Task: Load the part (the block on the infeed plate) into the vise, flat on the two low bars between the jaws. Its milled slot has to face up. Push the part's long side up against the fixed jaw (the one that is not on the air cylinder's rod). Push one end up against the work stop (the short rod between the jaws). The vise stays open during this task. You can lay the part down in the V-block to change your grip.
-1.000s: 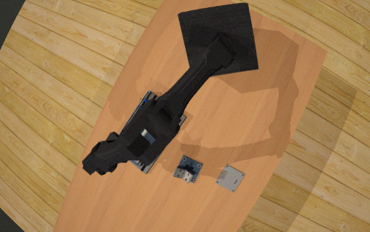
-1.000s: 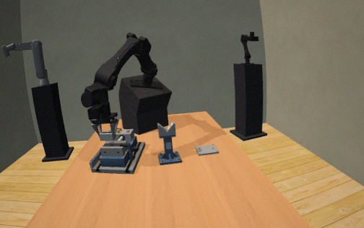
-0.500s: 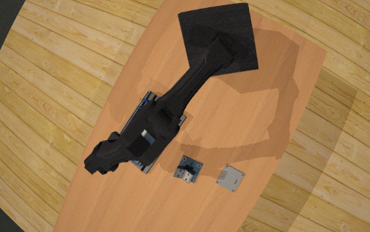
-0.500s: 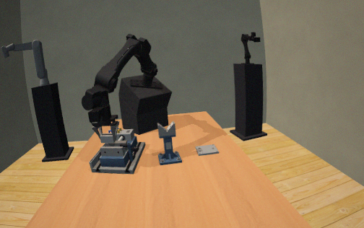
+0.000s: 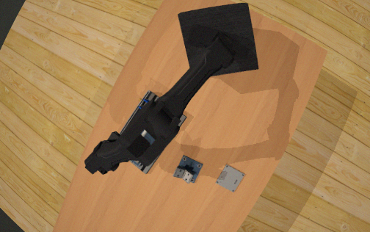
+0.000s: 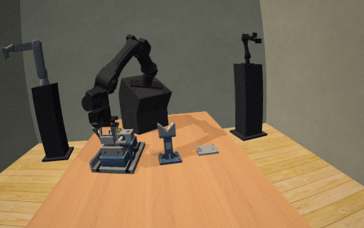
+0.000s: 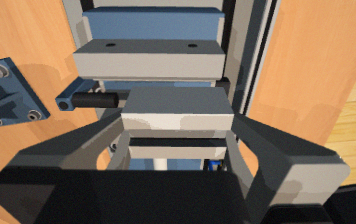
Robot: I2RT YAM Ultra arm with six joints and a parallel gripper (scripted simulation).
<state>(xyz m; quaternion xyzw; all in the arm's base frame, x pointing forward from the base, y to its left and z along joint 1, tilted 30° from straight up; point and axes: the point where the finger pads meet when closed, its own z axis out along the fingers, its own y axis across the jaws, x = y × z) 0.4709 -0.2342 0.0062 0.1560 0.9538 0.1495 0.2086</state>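
My hand is 10 mm below the part. Also, from my hand: black rod: 60 mm to the left, 30 mm below, 20 mm ahead; moving jaw: 40 mm below, 30 mm to the left, 30 mm behind; fixed jaw: 40 mm below, 30 mm ahead, 10 mm to the left.
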